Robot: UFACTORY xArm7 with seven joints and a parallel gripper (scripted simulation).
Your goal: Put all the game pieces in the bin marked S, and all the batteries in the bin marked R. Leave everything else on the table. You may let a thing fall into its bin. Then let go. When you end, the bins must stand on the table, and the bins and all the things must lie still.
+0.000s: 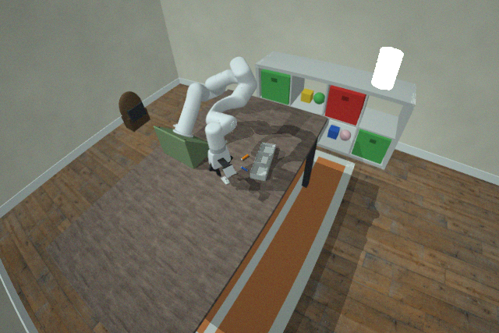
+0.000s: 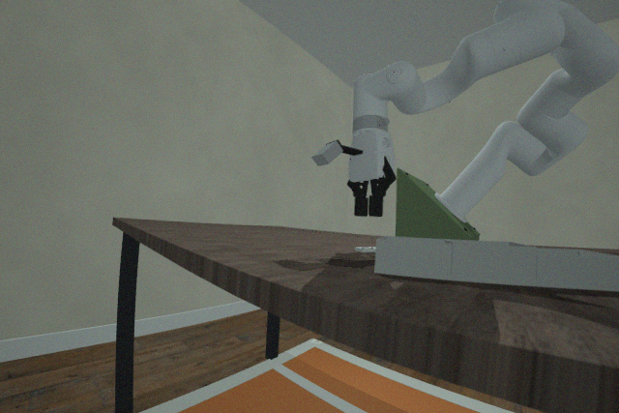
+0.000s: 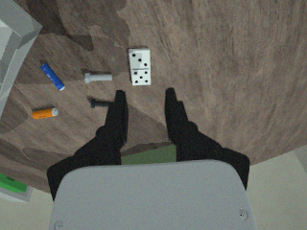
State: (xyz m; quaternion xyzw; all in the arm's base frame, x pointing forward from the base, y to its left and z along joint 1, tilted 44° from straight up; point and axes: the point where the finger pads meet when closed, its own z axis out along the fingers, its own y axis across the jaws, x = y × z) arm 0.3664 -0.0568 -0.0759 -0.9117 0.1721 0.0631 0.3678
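My hand is 80 mm above the white domino. Round my hand: silver piece: 20 mm ahead, 70 mm to the left, 80 mm below; then blue battery: 40 mm ahead, 120 mm to the left, 80 mm below; then black bolt: 30 mm behind, 90 mm to the left, 80 mm below.
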